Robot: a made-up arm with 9 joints.
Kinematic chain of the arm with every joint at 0, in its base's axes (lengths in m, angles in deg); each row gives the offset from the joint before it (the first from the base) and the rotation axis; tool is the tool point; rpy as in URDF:
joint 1: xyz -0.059 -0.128 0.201 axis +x
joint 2: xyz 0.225 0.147 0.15 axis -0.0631 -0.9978 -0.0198
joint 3: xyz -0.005 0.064 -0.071 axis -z
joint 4: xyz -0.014 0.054 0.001 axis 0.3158 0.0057 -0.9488
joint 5: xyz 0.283 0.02 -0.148 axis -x
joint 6: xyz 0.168 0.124 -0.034 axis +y
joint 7: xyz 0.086 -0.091 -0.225 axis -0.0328 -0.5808 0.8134
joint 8: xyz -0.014 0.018 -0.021 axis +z
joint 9: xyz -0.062 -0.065 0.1 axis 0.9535 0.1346 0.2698
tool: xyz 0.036 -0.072 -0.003 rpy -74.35 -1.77 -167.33
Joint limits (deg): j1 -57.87..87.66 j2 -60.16..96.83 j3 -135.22..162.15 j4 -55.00..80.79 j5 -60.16..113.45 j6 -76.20..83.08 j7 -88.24..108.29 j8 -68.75..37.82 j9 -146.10..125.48
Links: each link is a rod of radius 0.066 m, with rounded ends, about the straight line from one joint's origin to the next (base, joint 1, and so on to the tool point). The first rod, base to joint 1, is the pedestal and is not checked.
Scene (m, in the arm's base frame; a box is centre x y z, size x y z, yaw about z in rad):
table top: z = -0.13
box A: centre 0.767 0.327 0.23 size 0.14 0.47 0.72 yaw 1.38
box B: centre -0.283 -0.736 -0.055 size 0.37 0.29 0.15 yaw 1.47
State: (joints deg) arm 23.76 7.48 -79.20 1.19 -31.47 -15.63 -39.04 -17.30 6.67
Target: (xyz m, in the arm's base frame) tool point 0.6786 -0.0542 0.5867
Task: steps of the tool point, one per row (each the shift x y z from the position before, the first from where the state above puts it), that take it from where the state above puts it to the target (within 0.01 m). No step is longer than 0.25 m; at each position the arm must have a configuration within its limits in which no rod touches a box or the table.
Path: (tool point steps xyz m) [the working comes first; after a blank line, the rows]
Joints at the target: 66.11 35.44 -37.85 37.76 -30.01 -4.95 -44.66 -26.45 -7.88
Straight joint move there: touches box A.

1: 0.1331 -0.0477 0.1550
2: 0.1042 -0.1088 0.1654
3: 0.0658 -0.1663 0.1478
4: 0.0225 -0.2095 0.1058
5: -0.0213 -0.2292 0.0472
6: 0.0826 -0.0102 -0.0561
7: 0.0672 0.0214 -0.0780
8: 0.0406 0.0449 -0.0890
9: 0.0098 0.0568 -0.0903

